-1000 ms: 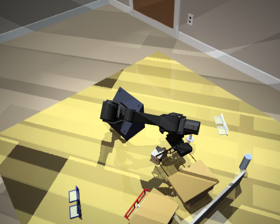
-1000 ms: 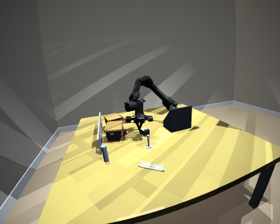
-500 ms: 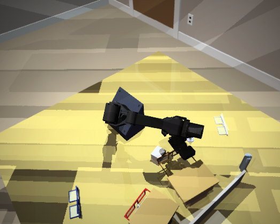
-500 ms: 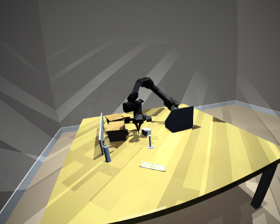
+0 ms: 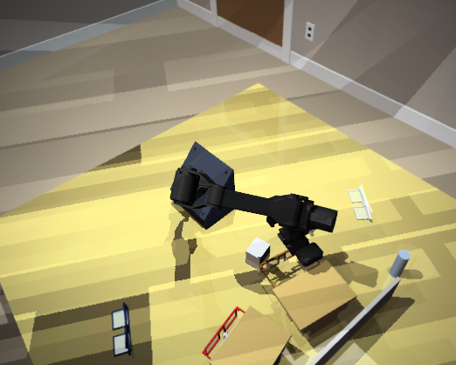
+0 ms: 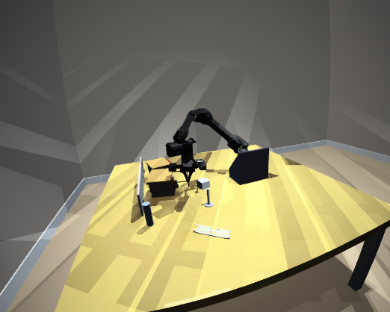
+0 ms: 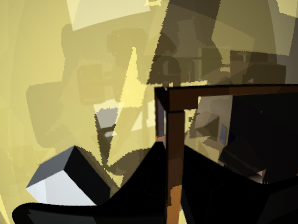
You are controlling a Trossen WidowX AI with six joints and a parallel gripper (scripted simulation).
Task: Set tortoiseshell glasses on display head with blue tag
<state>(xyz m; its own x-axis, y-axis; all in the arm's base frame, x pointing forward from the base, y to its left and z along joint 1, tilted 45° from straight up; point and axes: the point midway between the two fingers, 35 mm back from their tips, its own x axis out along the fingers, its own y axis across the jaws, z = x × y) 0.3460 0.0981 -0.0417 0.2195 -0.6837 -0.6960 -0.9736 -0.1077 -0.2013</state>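
Now: gripper tip 11 cm short of the display head, 4 cm to the left of it and 1 cm above it. Round my gripper tip: post (8 cm behind, 14 cm to the left, 4 cm below); then white cube (9 cm behind, 6 cm to the right, 5 cm below); then long panel (26 cm ahead, 14 cm to the right, 1 cm below).
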